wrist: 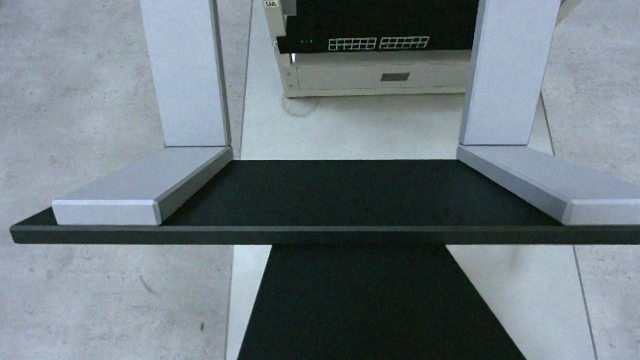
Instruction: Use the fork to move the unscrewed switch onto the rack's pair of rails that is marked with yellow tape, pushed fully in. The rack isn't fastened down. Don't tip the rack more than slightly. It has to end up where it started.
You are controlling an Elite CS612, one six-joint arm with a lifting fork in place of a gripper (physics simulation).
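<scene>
My fork [350,20] shows as two light grey arms that run up past the top edge, fixed to a black crosspiece. No switch lies across the visible parts of the arms; their far ends are out of view. The fork is open and empty. Beyond the arms, the lower part of the pale rack [340,77] stands on the floor. A black switch [380,20] with small green lights and two white-outlined port blocks is low in the rack. Its right side is hidden behind the right arm. Whether it is the unscrewed one I cannot tell. Yellow tape does not show.
The rack's left post [273,25] bears a small white label near the top edge. A grey rectangle [395,77] marks the rack's base panel. A pale floor strip [350,130] runs under the rack, with mottled grey floor [75,100] on both sides.
</scene>
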